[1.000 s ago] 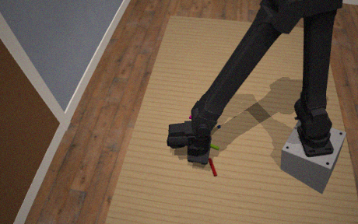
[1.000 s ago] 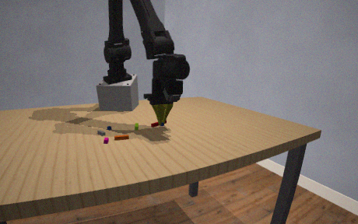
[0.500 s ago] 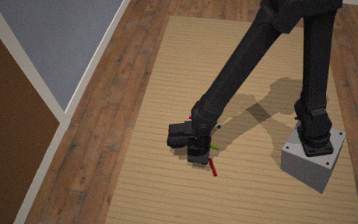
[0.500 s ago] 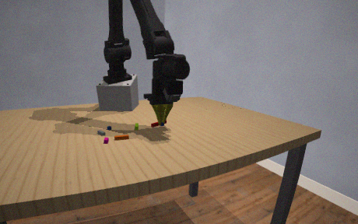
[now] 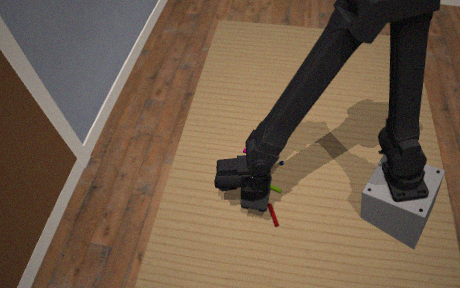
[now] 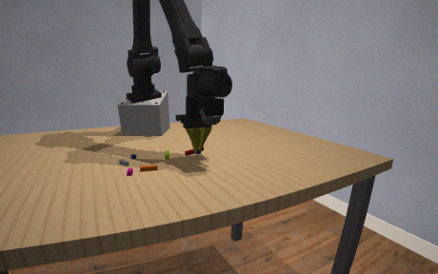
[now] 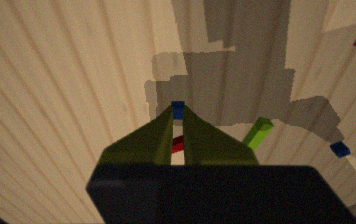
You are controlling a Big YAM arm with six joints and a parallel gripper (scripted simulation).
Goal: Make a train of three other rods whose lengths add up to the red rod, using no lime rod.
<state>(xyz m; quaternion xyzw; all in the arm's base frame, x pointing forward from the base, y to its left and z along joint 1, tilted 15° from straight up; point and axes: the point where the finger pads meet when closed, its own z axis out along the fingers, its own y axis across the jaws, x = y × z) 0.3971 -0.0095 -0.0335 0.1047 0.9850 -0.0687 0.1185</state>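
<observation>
Now: hand 5 cm past the red rod, 2 cm to the right of it and 2 cm above it. Round my hand: orange rod: 15 cm to the right, 2 cm below, 2 cm ahead; then lime rod: 6 cm to the right, 6 cm behind, 2 cm below; then grey rod: 19 cm to the right, 5 cm behind, 2 cm below.
</observation>
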